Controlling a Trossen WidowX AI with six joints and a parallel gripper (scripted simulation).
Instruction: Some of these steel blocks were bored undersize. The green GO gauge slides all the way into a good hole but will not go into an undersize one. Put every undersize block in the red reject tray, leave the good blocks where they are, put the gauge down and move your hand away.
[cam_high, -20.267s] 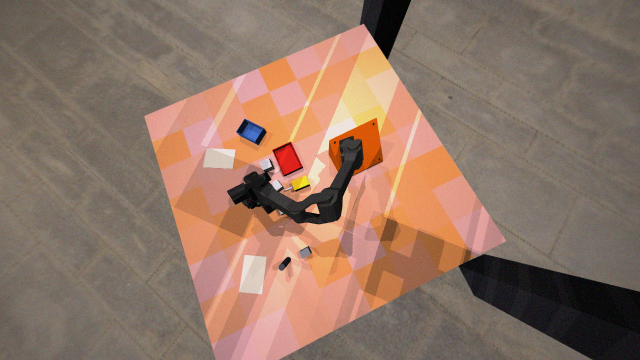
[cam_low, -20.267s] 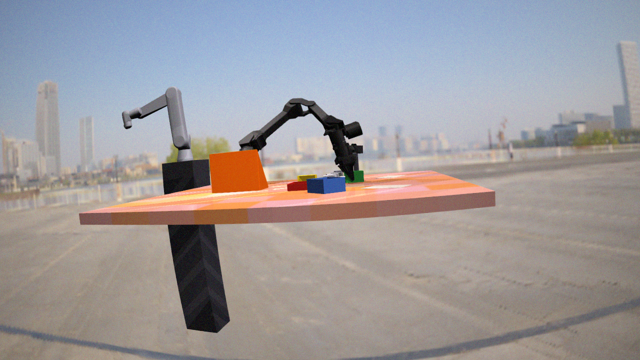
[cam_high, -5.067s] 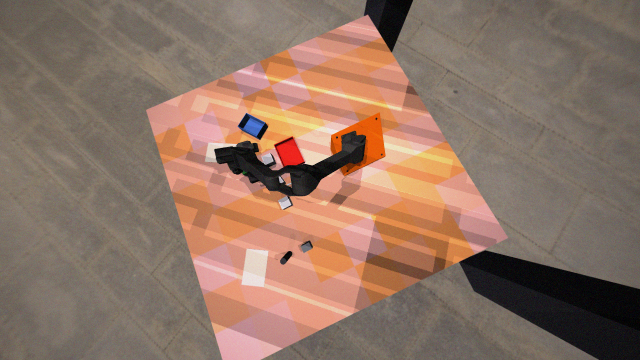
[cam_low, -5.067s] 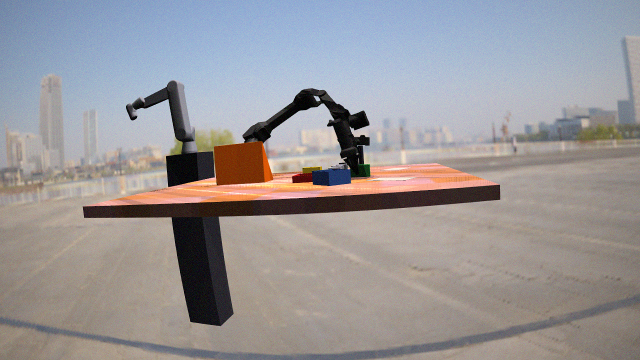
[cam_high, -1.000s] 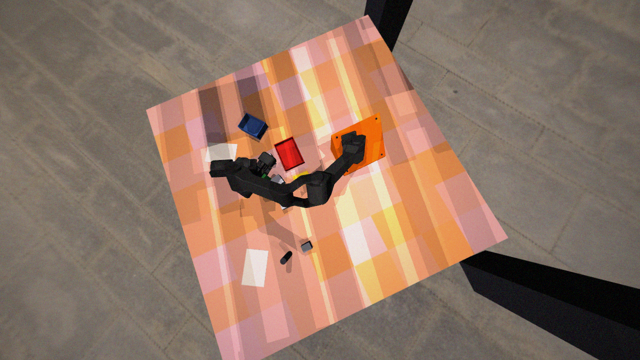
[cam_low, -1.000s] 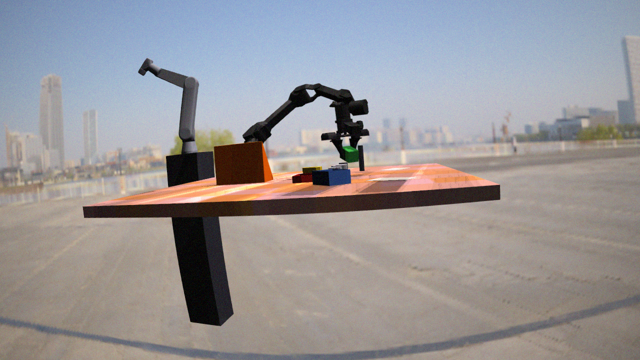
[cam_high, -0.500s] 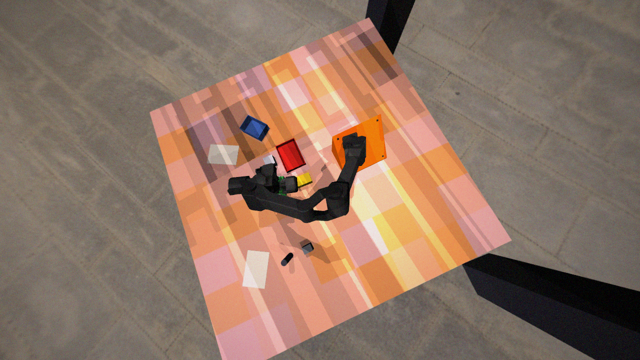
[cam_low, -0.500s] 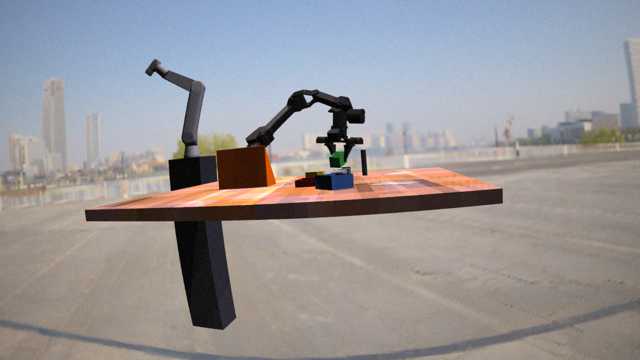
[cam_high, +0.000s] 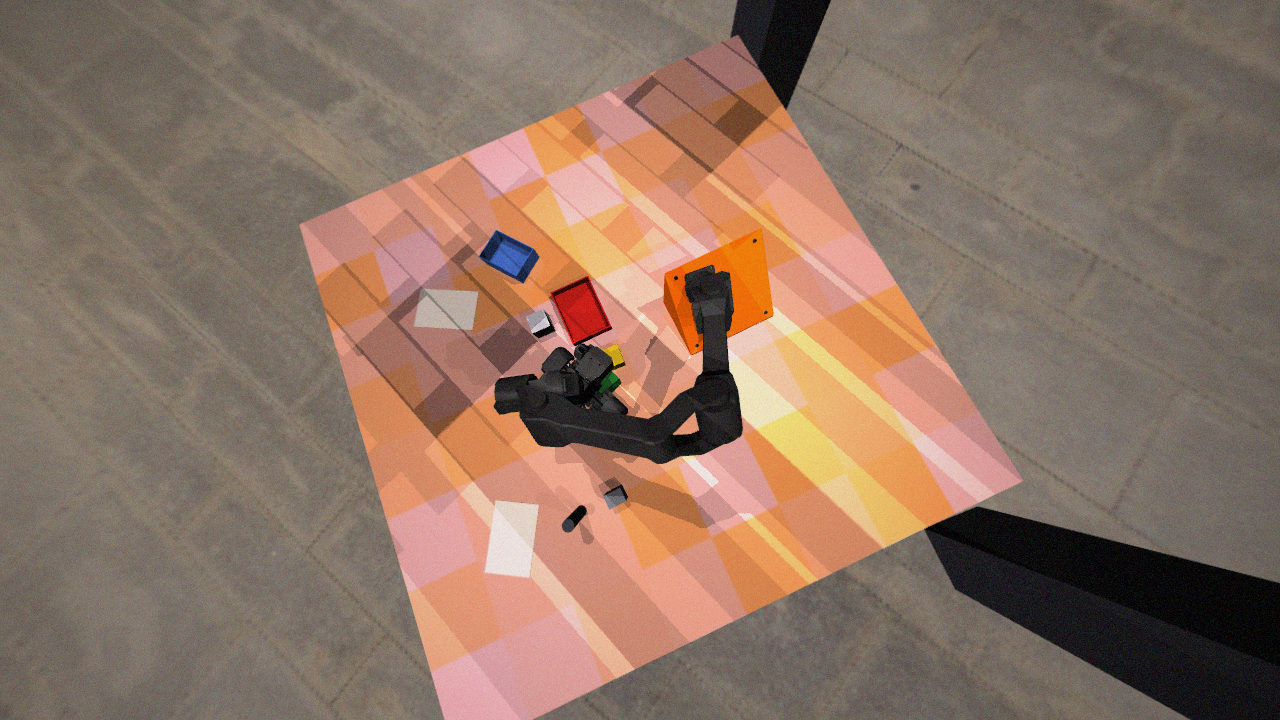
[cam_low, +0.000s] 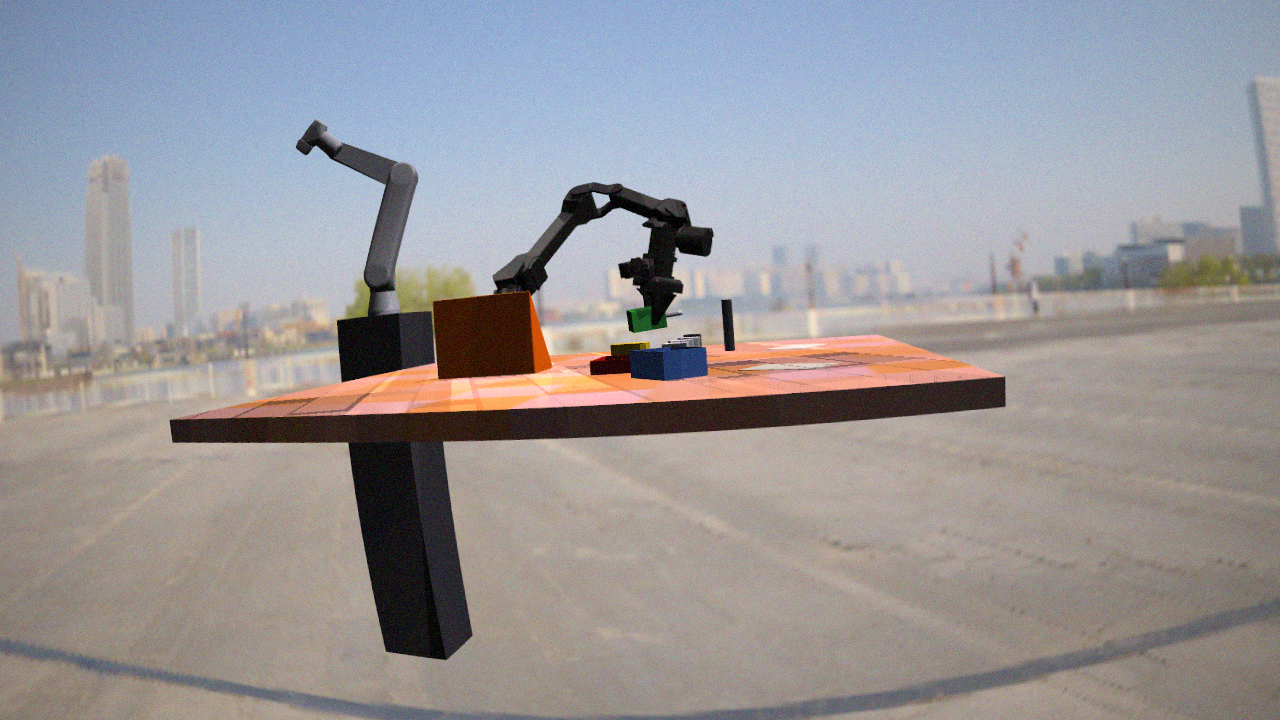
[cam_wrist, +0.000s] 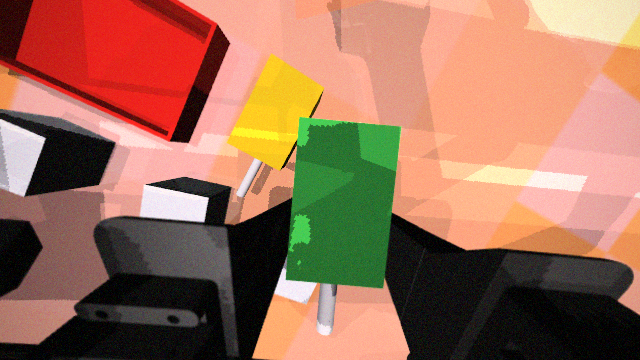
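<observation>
Now: gripper tip 20 mm past the red reject tray, 210 mm to the left of it and 70 mm above it. From my gripper tip the other things lie so: yellow gauge (10 mm behind, 60 mm to the right, 60 mm below); green GO gauge (20 mm ahead, 10 mm to the left, 10 mm above); small dark cube (50 mm ahead, 220 mm to the left, 60 mm below).
</observation>
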